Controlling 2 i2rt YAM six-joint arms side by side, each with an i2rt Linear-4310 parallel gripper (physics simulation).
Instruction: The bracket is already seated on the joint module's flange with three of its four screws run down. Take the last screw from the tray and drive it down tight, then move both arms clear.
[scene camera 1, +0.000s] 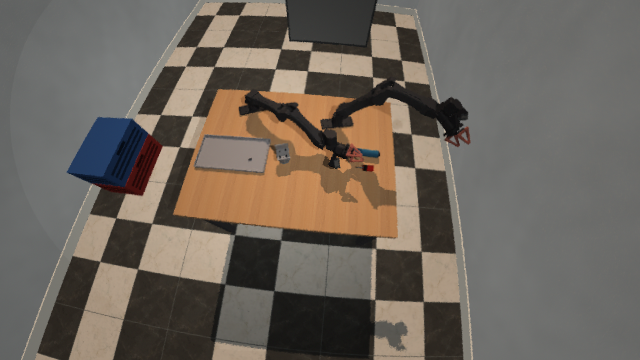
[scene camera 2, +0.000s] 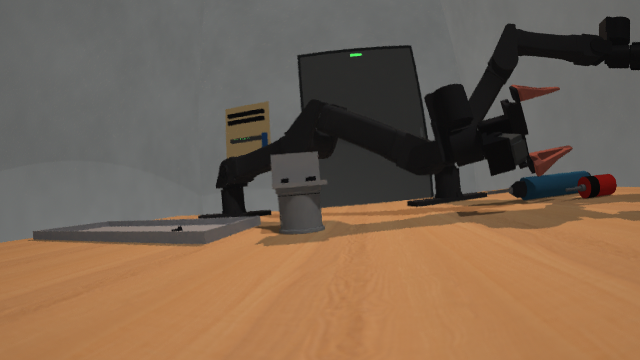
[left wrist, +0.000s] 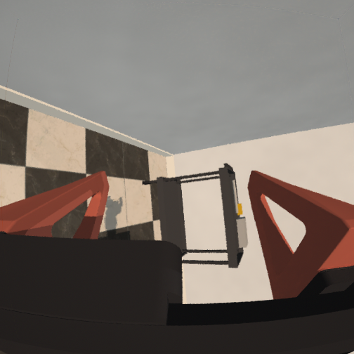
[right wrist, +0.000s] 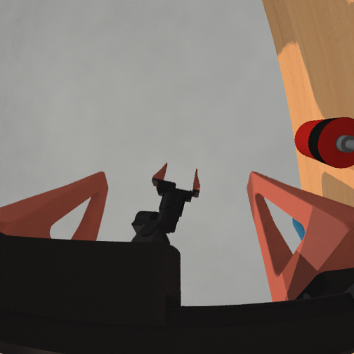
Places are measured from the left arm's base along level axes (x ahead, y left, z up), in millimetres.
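Pixels of known places: left gripper, fingertip midpoint: (scene camera 1: 464, 145); right gripper, fingertip midpoint: (scene camera 1: 363, 158) (scene camera 2: 565, 118); left arm's base, link origin: (scene camera 1: 336, 123) (scene camera 2: 448, 201); right arm's base, link origin: (scene camera 1: 254, 108) (scene camera 2: 234, 216).
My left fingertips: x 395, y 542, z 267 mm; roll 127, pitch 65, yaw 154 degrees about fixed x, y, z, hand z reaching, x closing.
For each thing: its middle in the pictures, then the offset to it from my left fingertips. Level surfaces: height alone.
- grey bracket, body centre: (scene camera 2: 296, 170) (scene camera 1: 282, 152) 184 mm back, 890 mm right, 185 mm down
- upright joint module, body centre: (scene camera 2: 299, 207) 184 mm back, 890 mm right, 235 mm down
- tray, body centre: (scene camera 2: 139, 228) (scene camera 1: 232, 152) 269 mm back, 1189 mm right, 259 mm down
- small dark screw, body centre: (scene camera 2: 176, 230) (scene camera 1: 250, 159) 209 mm back, 1086 mm right, 258 mm down
- blue-handled tool, body centre: (scene camera 2: 541, 187) (scene camera 1: 359, 152) 160 mm back, 456 mm right, 247 mm down
- red-handled tool, body centre: (scene camera 2: 588, 187) (scene camera 1: 364, 167) 57 mm back, 447 mm right, 250 mm down
- wooden table, surface height: 267 mm down
The grey bracket (scene camera 1: 282, 151) (scene camera 2: 295, 167) sits on the upright joint module (scene camera 2: 301, 212), right of the tray (scene camera 1: 220, 150) (scene camera 2: 120, 237). Its screws are too small to tell apart. A small dark screw (scene camera 1: 250, 159) (scene camera 2: 177, 229) lies in the tray. A blue-handled tool (scene camera 1: 370, 153) (scene camera 2: 557, 184) (right wrist: 298, 228) and a red-handled tool (scene camera 1: 368, 168) (scene camera 2: 602, 185) (right wrist: 320, 141) lie on the table's right part. My right gripper (scene camera 1: 356, 153) (scene camera 2: 565, 118) is open and empty above and beside these tools. My left gripper (scene camera 1: 463, 143) (left wrist: 177, 178) (right wrist: 181, 166) is open and empty, beyond the table's right edge.
The wooden table (scene camera 1: 300, 200) (scene camera 2: 350, 300) carries both arm bases. A blue crate (scene camera 1: 100, 150) rests on a red crate (scene camera 1: 146, 165) left of the table. A dark cabinet (scene camera 1: 330, 22) (scene camera 2: 365, 125) stands behind. A dark-framed structure (left wrist: 172, 215) shows in the left wrist view.
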